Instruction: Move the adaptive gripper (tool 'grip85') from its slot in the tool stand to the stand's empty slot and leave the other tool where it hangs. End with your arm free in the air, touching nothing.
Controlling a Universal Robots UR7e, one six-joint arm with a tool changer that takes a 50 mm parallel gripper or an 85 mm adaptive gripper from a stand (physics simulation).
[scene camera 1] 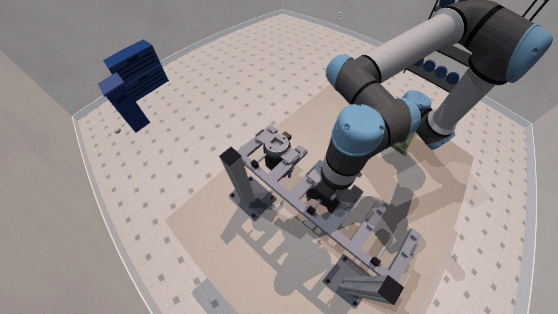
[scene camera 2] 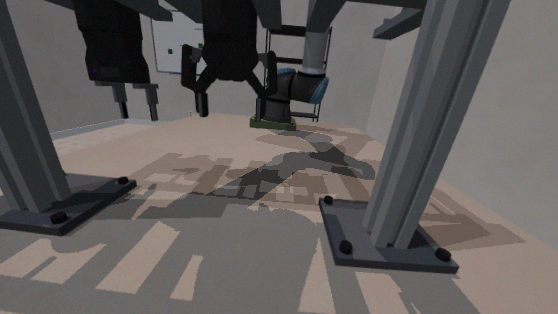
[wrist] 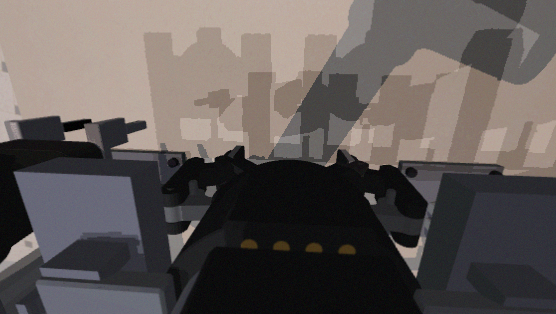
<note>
I see a parallel gripper (scene camera 1: 277, 147), an adaptive gripper (wrist: 294, 205) and a tool stand (scene camera 2: 451, 51).
The tool stand also shows in scene camera 1 (scene camera 1: 347, 279) and in the wrist view (wrist: 91, 218).
</note>
